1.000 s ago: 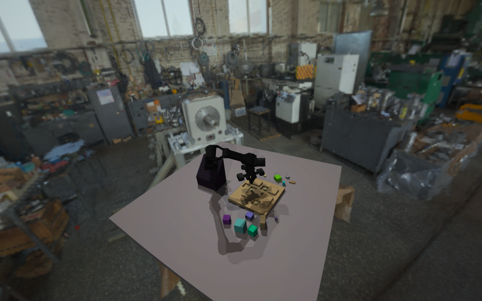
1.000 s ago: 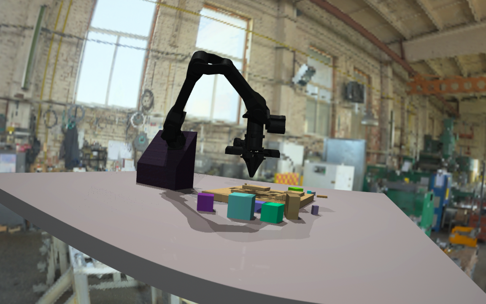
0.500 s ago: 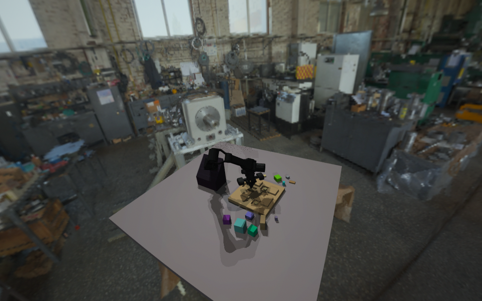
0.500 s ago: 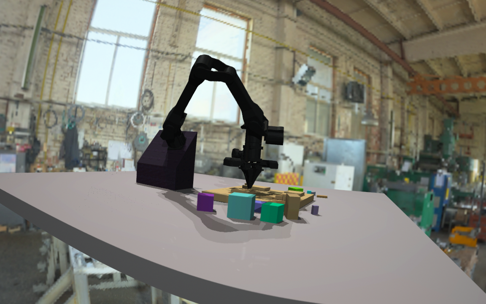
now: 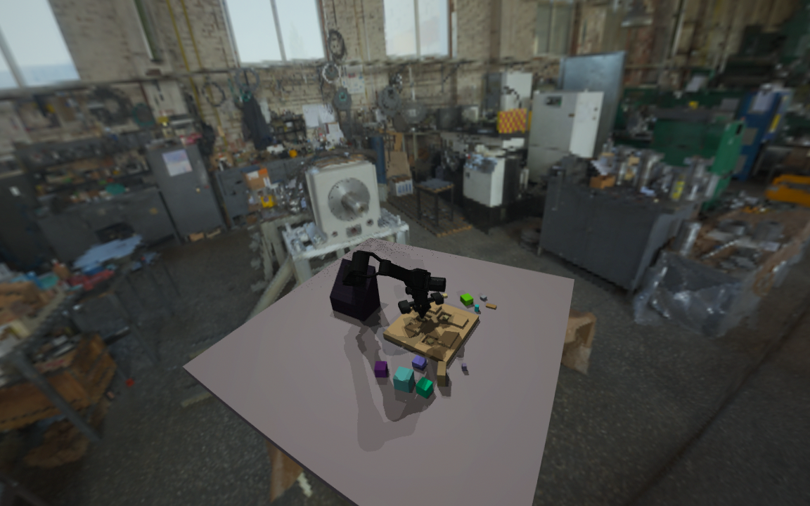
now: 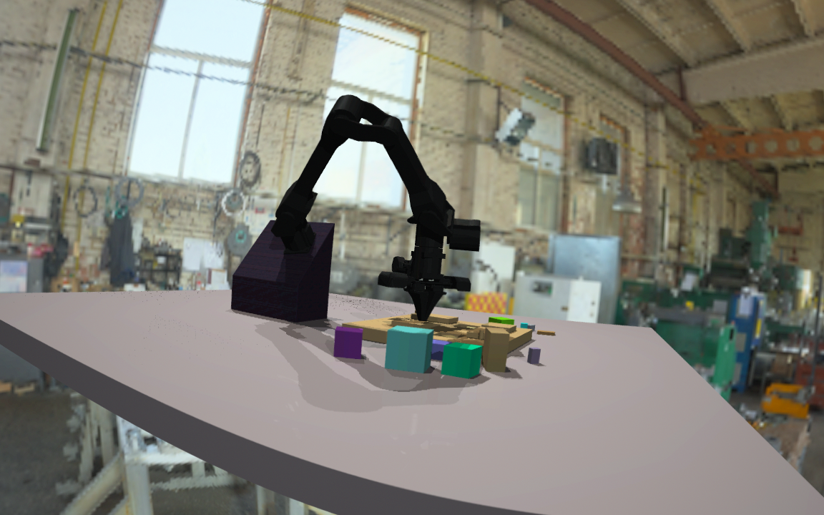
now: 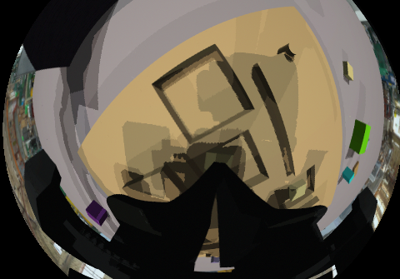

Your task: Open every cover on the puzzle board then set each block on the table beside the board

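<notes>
Now: the tan puzzle board 6 cm ahead of my gripper tip and 1 cm to the right of it. From my gripper tip the other things lie so: lime block (15 cm ahead, 19 cm to the left, 1 cm below); then small teal block (21 cm ahead, 15 cm to the left, 1 cm below); then violet block (7 cm ahead, 23 cm to the right, 1 cm below).
</notes>
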